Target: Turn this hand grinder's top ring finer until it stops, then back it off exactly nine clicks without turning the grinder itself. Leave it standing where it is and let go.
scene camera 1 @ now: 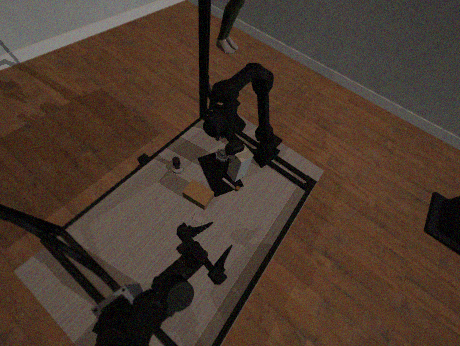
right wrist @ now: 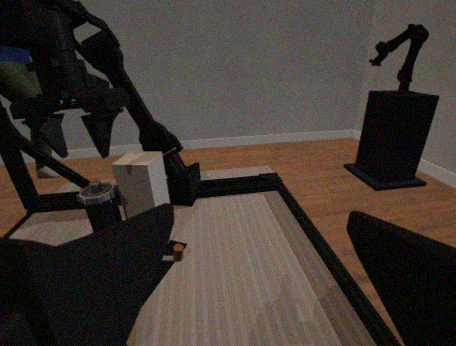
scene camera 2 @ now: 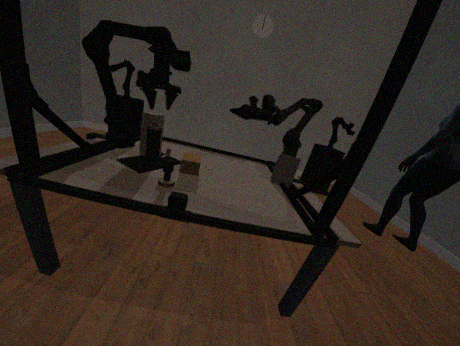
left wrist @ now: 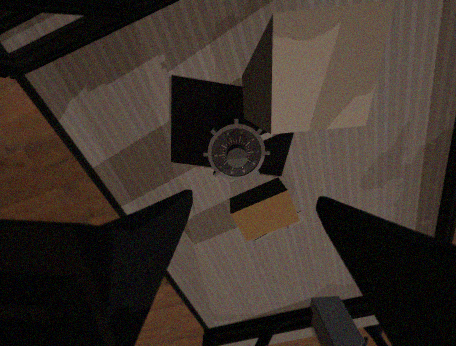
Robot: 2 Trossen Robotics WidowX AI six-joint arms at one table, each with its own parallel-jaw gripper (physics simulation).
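Places are measured from the left arm's base along level axes (x left, y back, z up), in millimetres.
Where they show: left gripper, between the fingertips: [scene camera 1: 222,147] [right wrist: 84,157] [scene camera 2: 160,109] [left wrist: 253,199]; right gripper, between the fingertips: [scene camera 1: 222,233] [right wrist: 261,216] [scene camera 2: 231,110]; left arm's base, origin of its link: [scene camera 1: 266,150] [right wrist: 179,174] [scene camera 2: 120,131]; right arm's base, origin of its link: [scene camera 1: 117,309] [scene camera 2: 288,159].
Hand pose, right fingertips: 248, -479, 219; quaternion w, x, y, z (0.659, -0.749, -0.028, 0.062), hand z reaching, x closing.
Each offset is from my right fingertips to the top centre of the thing, as dx, dy, dz. "spot": to the spot under its first point.
The hand grinder {-300, +222, -115} [scene camera 1: 222,154] [scene camera 2: 154,142] [right wrist: 103,215] stands upright, dark-bodied, on a black mat {-297, +222, -290} [scene camera 1: 210,169] [left wrist: 197,117]. Its notched grey top ring {spot: -327, +225, -130} [left wrist: 210,151] surrounds a dark dial with pale marks and a round centre. My left gripper [scene camera 2: 161,103] [left wrist: 253,199] [right wrist: 84,157] is open, pointing down above the grinder with a gap between. In the left wrist view the grinder appears beyond the fingertips, nearer the left finger. My right gripper [scene camera 1: 221,235] [right wrist: 261,216] is open, well away from the grinder. In scene camera 1 the left arm partly hides the grinder's surroundings.
A tall pale box {-242, +283, -90} [scene camera 1: 241,166] [left wrist: 320,75] [right wrist: 142,186] stands close beside the grinder. A wooden block {-238, +57, -232} [scene camera 1: 198,193] [scene camera 2: 190,164] [left wrist: 267,215], a small dark-handled tool {-424, +47, -202} [scene camera 1: 176,163] [scene camera 2: 168,175] and a thin tool with a wooden end {-205, +222, -256} [scene camera 1: 237,188] [right wrist: 178,252] lie or stand nearby.
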